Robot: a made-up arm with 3 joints. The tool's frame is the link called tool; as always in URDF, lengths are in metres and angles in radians. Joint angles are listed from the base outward.
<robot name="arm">
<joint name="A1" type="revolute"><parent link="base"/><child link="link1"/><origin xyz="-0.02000 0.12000 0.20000" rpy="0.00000 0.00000 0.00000"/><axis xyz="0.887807 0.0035 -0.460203"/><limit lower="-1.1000" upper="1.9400"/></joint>
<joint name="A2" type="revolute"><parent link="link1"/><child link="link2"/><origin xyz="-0.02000 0.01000 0.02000" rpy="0.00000 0.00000 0.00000"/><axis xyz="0 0 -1"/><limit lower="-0.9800" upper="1.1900"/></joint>
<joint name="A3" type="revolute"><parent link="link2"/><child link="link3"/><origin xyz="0.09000 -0.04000 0.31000" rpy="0.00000 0.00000 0.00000"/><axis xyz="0 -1 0"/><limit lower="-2.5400" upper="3.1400"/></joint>
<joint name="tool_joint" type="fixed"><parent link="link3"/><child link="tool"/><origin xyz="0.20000 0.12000 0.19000" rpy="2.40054 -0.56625 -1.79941"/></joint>
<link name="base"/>
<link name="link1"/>
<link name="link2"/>
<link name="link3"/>
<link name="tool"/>
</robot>
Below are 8 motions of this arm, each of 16 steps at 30 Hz.
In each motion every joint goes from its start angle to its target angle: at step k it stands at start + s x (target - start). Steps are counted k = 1, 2, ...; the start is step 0. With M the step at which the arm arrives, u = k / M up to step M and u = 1 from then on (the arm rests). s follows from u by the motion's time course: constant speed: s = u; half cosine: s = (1 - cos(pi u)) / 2; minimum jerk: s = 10 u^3 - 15 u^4 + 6 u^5.
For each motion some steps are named. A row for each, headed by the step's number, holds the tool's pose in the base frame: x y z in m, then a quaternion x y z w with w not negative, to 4 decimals.
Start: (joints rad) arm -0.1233 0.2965 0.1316
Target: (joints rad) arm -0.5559 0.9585 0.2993
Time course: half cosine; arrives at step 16
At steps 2, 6, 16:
2: 0.2307 0.2068 0.7402 0.3560 -0.8533 -0.0700 0.3744
6: 0.2147 0.2333 0.7452 0.2863 -0.8883 -0.0285 0.3579
16: 0.1442 0.3208 0.7525 0.1134 -0.9497 0.0972 0.2751

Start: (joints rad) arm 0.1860 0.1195 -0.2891
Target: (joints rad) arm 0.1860 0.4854 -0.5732
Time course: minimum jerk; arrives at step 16
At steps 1, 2, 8, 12, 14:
1: 0.3032 0.0661 0.6543 0.4235 -0.7185 -0.2901 0.4693
2: 0.3037 0.0644 0.6531 0.4215 -0.7182 -0.2924 0.4701
8: 0.3135 0.0045 0.6077 0.3508 -0.7025 -0.3747 0.4931
12: 0.3087 -0.0449 0.5692 0.2946 -0.6817 -0.4436 0.5017
14: 0.3061 -0.0555 0.5606 0.2825 -0.6762 -0.4589 0.5024

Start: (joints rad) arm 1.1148 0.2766 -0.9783
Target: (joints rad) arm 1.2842 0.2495 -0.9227
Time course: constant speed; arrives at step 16
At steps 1, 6, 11, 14, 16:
1: 0.2192 -0.2458 0.2591 0.4463 -0.3182 -0.7688 0.3293
6: 0.2112 -0.2571 0.2461 0.4510 -0.3142 -0.7767 0.3074
11: 0.2028 -0.2678 0.2325 0.4552 -0.3101 -0.7844 0.2853
14: 0.1975 -0.2739 0.2241 0.4573 -0.3076 -0.7889 0.2718
16: 0.1940 -0.2778 0.2184 0.4586 -0.3060 -0.7918 0.2628

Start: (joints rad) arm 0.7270 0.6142 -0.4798
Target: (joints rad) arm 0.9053 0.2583 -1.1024
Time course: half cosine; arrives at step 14
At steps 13, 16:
13: 0.2540 -0.1716 0.3111 0.4381 -0.3153 -0.7211 0.4343
16: 0.2540 -0.1693 0.3105 0.4402 -0.3115 -0.7207 0.4357

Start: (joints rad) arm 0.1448 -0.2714 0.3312
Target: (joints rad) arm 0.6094 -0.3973 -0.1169
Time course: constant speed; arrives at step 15
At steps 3, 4, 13, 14, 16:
3: 0.1748 0.1343 0.7803 0.5920 -0.7552 -0.0983 0.2636
4: 0.1807 0.1196 0.7768 0.5936 -0.7504 -0.1144 0.2673
13: 0.2198 -0.0026 0.7261 0.6140 -0.6902 -0.2498 0.2903
14: 0.2226 -0.0147 0.7186 0.6169 -0.6818 -0.2635 0.2918
16: 0.2251 -0.0265 0.7109 0.6198 -0.6732 -0.2769 0.2930

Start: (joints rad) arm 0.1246 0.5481 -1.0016
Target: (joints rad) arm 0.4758 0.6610 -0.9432
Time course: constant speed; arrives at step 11
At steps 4, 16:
4: 0.2835 -0.0960 0.4312 0.2481 -0.5124 -0.6141 0.5466
16: 0.2432 -0.1920 0.3800 0.2479 -0.4778 -0.7026 0.4654

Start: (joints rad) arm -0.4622 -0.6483 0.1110
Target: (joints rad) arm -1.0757 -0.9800 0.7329
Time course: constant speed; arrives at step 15
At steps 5, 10, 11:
5: -0.0527 0.6314 0.5483 0.7209 -0.4129 0.2863 0.4773
10: -0.1497 0.6553 0.4949 0.7672 -0.3155 0.3402 0.4429
11: -0.1676 0.6566 0.4844 0.7760 -0.2946 0.3470 0.4365

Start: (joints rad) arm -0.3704 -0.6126 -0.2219
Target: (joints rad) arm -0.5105 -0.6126 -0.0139
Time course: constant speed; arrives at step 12
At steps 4, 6, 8, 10, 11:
4: 0.1038 0.5667 0.5553 0.6125 -0.4788 0.1542 0.6098
6: 0.0947 0.5744 0.5546 0.6169 -0.4795 0.1661 0.6016
8: 0.0855 0.5818 0.5535 0.6214 -0.4798 0.1780 0.5932
10: 0.0759 0.5890 0.5522 0.6260 -0.4798 0.1898 0.5847
11: 0.0711 0.5925 0.5515 0.6283 -0.4797 0.1956 0.5804

